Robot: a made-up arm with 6 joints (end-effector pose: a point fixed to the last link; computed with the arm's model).
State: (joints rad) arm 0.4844 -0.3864 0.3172 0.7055 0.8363 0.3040
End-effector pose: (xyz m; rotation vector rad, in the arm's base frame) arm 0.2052 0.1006 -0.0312 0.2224 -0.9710 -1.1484
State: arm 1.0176 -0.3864 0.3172 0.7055 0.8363 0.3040
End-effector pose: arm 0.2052 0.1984 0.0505 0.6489 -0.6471 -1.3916
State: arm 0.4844 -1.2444 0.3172 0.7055 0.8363 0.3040
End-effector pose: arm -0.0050 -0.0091 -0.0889 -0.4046 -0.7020 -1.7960
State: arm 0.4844 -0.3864 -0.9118 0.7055 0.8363 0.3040
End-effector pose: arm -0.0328 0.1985 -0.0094 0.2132 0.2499 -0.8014
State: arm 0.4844 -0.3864 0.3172 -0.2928 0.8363 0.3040
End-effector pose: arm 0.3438 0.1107 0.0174 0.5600 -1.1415 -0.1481
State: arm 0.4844 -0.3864 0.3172 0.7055 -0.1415 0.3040
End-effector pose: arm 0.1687 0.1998 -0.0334 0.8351 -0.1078 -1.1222
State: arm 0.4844 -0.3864 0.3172 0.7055 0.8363 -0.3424
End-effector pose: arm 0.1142 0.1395 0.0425 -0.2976 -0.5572 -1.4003
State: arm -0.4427 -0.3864 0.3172 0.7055 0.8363 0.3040
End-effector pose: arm 0.2052 -0.1156 -0.0236 -0.5223 -1.3989 -0.6003
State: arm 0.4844 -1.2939 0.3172 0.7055 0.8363 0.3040
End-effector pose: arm -0.0194 -0.0102 -0.0894 -0.4431 -0.6818 -1.8298
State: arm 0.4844 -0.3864 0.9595 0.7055 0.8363 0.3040
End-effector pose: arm 0.2717 0.0199 0.0640 0.2023 -1.6357 -1.2353
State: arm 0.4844 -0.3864 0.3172 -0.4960 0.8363 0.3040
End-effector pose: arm 0.3650 0.1290 0.0312 0.6174 -1.1517 0.0617
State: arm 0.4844 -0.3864 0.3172 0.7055 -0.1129 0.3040
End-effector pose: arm 0.1702 0.1973 -0.0347 0.8188 -0.1339 -1.1258
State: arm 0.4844 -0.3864 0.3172 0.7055 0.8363 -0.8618
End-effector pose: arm 0.0897 0.1896 0.1251 -0.7121 -0.1831 -1.5311
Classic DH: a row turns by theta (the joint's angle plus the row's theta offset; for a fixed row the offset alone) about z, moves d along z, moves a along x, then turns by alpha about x. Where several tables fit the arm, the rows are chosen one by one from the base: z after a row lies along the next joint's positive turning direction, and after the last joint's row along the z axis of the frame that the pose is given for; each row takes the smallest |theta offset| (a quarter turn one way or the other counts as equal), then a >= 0, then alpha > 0; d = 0 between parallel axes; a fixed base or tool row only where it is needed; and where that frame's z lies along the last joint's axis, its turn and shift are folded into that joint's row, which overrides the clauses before.
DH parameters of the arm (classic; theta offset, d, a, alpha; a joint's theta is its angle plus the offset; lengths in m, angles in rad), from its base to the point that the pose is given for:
base (fixed): 1.5708 0.1888 0 1.5708
joint 1: 0 -0.0354 0.1543 -1.5708
joint 2: -1.5708 -0.0726 0.1389 1.5708
joint 3: 0 -0.0885 0.0737 1.5708
joint 4: 0 0.1223 0.0347 -1.5708
joint 5: 1.5708 -0.0502 0.0008 1.5708
joint 6: 1.5708 -0.0122 0.1846 1.5708
tool (fixed): 1.5708 -0.0602 0 0

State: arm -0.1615 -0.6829 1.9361 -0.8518 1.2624 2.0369
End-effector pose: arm 0.3989 0.2319 0.1783 -0.4299 -0.0852 2.2494
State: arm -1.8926 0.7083 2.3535 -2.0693 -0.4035 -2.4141
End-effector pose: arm 0.0403 -0.2701 -0.0860 -0.4032 1.6580 -0.1525
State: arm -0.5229 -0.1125 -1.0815 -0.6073 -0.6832 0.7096
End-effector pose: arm -0.0924 0.0310 -0.0829 0.3649 1.7251 -0.4903
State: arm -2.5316 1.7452 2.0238 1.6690 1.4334 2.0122
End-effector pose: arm 0.0339 -0.1596 -0.1788 1.1539 -0.5541 1.2521
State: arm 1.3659 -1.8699 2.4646 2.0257 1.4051 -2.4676
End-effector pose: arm 0.0948 -0.1528 0.3425 -0.5508 -1.0873 1.1369
